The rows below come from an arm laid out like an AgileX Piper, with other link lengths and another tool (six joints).
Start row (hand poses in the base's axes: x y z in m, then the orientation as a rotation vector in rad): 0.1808, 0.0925, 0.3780, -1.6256, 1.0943, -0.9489
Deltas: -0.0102, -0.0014, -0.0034, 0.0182, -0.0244, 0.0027; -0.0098, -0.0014, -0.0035, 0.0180, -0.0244, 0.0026; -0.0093, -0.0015, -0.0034, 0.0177, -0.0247, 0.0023; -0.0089, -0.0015, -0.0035, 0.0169, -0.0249, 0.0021; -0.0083, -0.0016, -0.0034, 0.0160, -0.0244, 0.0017; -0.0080, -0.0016, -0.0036, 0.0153, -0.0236, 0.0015; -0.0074, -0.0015, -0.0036, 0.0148, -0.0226, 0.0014; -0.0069, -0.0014, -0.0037, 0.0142, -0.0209, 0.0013; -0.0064, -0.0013, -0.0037, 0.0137, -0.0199, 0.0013; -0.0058, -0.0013, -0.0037, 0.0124, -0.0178, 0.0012; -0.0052, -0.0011, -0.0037, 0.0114, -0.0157, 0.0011; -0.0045, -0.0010, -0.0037, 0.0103, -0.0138, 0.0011; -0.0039, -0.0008, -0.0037, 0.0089, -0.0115, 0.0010; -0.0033, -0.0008, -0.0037, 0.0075, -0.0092, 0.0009; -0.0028, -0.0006, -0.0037, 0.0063, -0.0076, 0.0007; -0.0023, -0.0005, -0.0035, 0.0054, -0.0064, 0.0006; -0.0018, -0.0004, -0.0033, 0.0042, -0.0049, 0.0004; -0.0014, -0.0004, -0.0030, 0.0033, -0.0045, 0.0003
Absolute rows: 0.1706, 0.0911, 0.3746, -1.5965, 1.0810, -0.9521; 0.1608, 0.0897, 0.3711, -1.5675, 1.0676, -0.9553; 0.1515, 0.0882, 0.3677, -1.5385, 1.0542, -0.9589; 0.1426, 0.0867, 0.3642, -1.5100, 1.0405, -0.9631; 0.1343, 0.0851, 0.3608, -1.4824, 1.0271, -0.9676; 0.1263, 0.0835, 0.3572, -1.4558, 1.0142, -0.9720; 0.1189, 0.0820, 0.3536, -1.4302, 1.0019, -0.9760; 0.1120, 0.0806, 0.3499, -1.4061, 0.9907, -0.9792; 0.1056, 0.0793, 0.3462, -1.3830, 0.9800, -0.9820; 0.0998, 0.0780, 0.3425, -1.3623, 0.9704, -0.9843; 0.0946, 0.0769, 0.3388, -1.3437, 0.9621, -0.9859; 0.0901, 0.0759, 0.3351, -1.3272, 0.9548, -0.9870; 0.0862, 0.0751, 0.3314, -1.3132, 0.9487, -0.9876; 0.0829, 0.0743, 0.3277, -1.3017, 0.9439, -0.9878; 0.0801, 0.0737, 0.3240, -1.2921, 0.9400, -0.9879; 0.0778, 0.0732, 0.3205, -1.2840, 0.9367, -0.9879; 0.0760, 0.0728, 0.3172, -1.2777, 0.9343, -0.9879; 0.0746, 0.0724, 0.3142, -1.2723, 0.9319, -0.9883
